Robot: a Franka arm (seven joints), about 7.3 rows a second.
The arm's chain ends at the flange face. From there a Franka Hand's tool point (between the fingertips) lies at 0.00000 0.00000 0.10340 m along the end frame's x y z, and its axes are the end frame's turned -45 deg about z.
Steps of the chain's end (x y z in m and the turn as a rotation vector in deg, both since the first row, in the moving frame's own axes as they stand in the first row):
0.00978, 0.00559, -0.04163, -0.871, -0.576, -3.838
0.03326, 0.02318, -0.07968, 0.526, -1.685, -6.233
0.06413, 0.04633, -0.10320, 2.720, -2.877, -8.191
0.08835, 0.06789, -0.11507, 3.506, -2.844, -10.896
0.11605, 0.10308, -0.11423, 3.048, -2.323, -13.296
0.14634, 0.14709, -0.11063, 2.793, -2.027, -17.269
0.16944, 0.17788, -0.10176, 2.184, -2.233, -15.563
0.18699, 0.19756, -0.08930, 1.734, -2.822, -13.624
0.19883, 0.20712, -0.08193, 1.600, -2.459, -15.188
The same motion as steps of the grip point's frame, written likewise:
0.00113, 0.01131, -0.04165, -0.209, -1.023, -3.838
0.00550, 0.03717, -0.07973, 1.563, -0.820, -6.233
0.01188, 0.07101, -0.10345, 3.958, -0.111, -8.191
0.01454, 0.10235, -0.11539, 4.490, 0.468, -10.896
0.00930, 0.14805, -0.11446, 3.798, 0.513, -13.296
-0.00049, 0.20129, -0.11082, 3.408, 0.542, -17.269
-0.00679, 0.24004, -0.10191, 3.123, -0.035, -15.563
-0.00954, 0.26633, -0.08947, 3.222, -0.769, -13.624
-0.00763, 0.28208, -0.08206, 2.870, -0.607, -15.188

